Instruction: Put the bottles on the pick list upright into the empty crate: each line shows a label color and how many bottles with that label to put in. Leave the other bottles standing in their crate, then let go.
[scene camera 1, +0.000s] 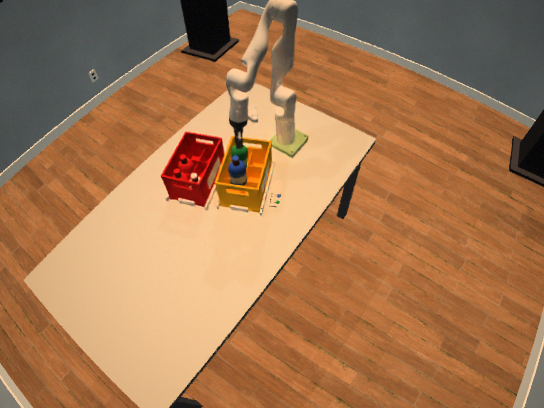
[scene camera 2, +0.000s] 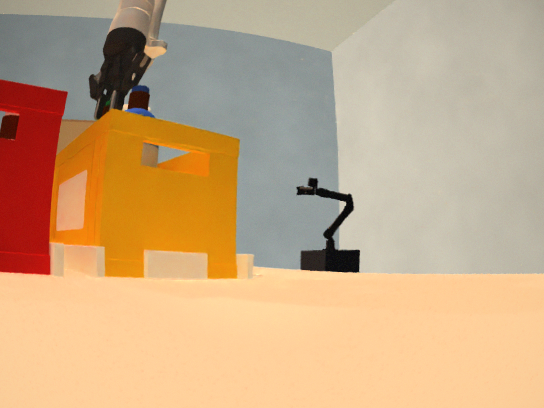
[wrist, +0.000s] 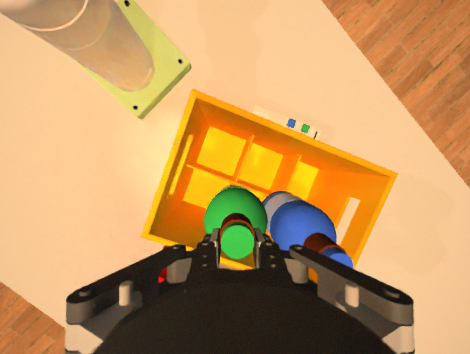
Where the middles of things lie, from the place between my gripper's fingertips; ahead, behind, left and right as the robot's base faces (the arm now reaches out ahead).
I see my gripper 5 cm above the green bottle (wrist: 236, 210). Round my hand: pick list (wrist: 302, 128) (23 cm below, 19 cm to the left, 1 cm ahead); blue bottle (wrist: 291, 220) (8 cm ahead, 5 cm below, 4 cm to the left).
